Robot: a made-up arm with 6 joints.
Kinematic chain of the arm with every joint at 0, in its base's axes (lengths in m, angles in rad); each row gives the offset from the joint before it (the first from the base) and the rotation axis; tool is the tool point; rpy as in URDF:
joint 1: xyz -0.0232 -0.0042 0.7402 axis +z
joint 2: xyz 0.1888 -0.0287 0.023 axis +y
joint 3: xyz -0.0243 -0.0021 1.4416 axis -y
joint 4: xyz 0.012 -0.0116 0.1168 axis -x
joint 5: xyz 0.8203 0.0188 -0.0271 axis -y
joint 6: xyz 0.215 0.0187 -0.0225 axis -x
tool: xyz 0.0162 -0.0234 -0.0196 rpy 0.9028 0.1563 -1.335
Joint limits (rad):
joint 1: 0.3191..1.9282
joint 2: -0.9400..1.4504
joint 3: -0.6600..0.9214
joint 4: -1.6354..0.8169
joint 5: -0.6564..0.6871
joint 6: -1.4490..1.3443
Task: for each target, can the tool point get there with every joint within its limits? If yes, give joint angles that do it. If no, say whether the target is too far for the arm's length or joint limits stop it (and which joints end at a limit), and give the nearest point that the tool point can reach.
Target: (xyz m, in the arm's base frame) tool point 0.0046 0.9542 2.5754
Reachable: yes | joints 1.5730 -0.1421 0.1726 0.5614 0.1668 -0.9702
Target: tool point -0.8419 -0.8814 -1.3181
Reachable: no: joint limits stop it (at a limit: joint 1, joint 2, joint 3, joint 6) | nearest point -0.4878 1.0050 0.0553 | short by 2.360 m
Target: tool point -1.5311 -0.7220 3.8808
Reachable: no: too far | nearest point -0.9835 -0.4613 2.8637 | short by 1.184 m
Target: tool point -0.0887 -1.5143 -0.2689
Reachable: no: joint limits stop it (at a limit: joint 1, joint 2, joint 3, joint 4, joint 5) | nearest point 1.0418 0.1685 0.1449 | short by 2.069 m
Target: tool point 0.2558 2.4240 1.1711
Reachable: yes | joints 1.4933 1.0719 0.7711 0.4853 -0.3633 1.0741
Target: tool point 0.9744 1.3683 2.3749
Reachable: yes | joints 0.9630 0.3448 0.4509 -0.3721 0.3529 0.0414
